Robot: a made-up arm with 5 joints.
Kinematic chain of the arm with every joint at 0, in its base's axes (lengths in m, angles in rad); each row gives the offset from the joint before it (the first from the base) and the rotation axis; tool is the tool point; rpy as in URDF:
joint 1: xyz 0 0 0.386 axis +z
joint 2: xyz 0 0 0 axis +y
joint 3: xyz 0.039 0 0.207 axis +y
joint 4: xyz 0.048 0 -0.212 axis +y
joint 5: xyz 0.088 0 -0.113 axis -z
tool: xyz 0 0 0 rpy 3.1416 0 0
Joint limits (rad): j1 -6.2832..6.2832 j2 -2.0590..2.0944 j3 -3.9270..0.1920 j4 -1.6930..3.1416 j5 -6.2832..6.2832
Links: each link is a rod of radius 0.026 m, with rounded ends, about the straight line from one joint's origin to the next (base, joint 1, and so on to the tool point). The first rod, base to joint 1, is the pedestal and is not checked.
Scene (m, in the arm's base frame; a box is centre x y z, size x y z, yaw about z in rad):
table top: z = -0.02
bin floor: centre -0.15 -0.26 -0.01 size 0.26 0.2 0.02 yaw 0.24
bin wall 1: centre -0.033 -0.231 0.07 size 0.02 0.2 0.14 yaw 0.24
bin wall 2: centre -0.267 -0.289 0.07 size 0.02 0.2 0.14 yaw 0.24
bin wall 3: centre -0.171 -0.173 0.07 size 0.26 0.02 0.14 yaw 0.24
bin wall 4: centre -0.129 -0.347 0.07 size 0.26 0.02 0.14 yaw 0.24
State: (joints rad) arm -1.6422 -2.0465 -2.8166 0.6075 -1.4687
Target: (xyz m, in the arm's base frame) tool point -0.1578 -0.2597 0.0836
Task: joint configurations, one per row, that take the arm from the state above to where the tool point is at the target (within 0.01 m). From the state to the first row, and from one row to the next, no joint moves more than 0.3 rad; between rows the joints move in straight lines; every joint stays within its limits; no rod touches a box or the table.
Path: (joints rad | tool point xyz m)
1: -1.3459 -1.9507 -2.9400 0.4438 -1.4687 | -0.1202 0.5254 0.2053
2: -1.0495 -1.8549 -3.0634 0.2801 -1.4687 | -0.2622 0.4566 0.1957
3: -0.7532 -1.7590 -3.1867 0.1163 -1.4687 | -0.3704 0.3473 0.1893
4: -0.4569 -1.6632 -3.3101 -0.0474 -1.4687 | -0.4336 0.2131 0.1865
5: -0.1605 -1.5674 -3.4335 -0.2111 -1.4687 | -0.4476 0.0725 0.1880
6: 0.1358 -1.4716 -3.5569 -0.3748 -1.4687 | -0.4158 -0.0568 0.1940
7: 0.4321 -1.3758 -3.6802 -0.5385 -1.4687 | -0.3476 -0.1603 0.2046
8: 0.7285 -1.2799 -3.8036 -0.7023 -1.4687 | -0.2566 -0.2289 0.2198
9: 1.0248 -1.1841 -3.9270 -0.8660 -1.4687 | -0.1578 -0.2597 0.2394
10: 1.0248 -1.3346 -3.9111 -0.6549 -1.4687 | -0.1614 -0.2656 0.1856
11: 1.0248 -1.4851 -3.8952 -0.4437 -1.4687 | -0.1614 -0.2656 0.1333
12: 1.0248 -1.6357 -3.8793 -0.2326 -1.4687 | -0.1578 -0.2597 0.0836

